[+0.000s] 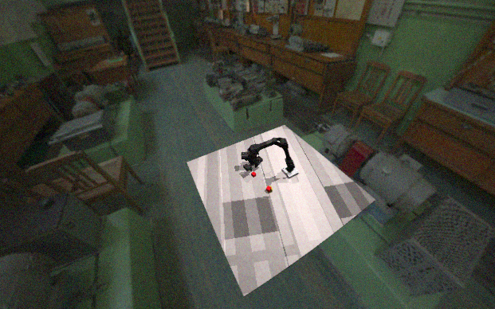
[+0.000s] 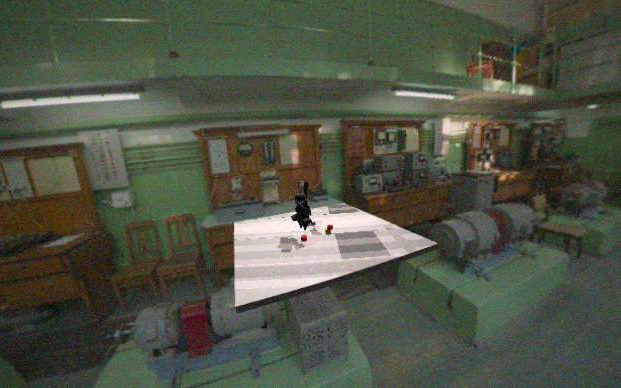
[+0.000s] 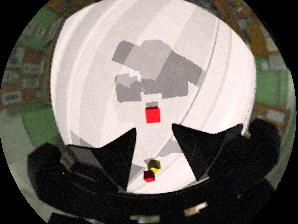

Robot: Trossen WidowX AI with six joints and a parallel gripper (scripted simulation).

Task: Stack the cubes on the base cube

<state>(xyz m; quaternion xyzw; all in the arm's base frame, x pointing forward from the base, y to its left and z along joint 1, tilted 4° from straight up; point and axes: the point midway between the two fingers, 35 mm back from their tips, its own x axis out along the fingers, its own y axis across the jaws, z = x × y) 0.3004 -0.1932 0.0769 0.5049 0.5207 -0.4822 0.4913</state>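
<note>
Right now the red cube is 2 cm ahead of my gripper tip, 23 cm to the left of it and 4 cm below it. The rest, counted from my gripper tip: yellow cube (22 cm to the left, 7 cm below).
</note>
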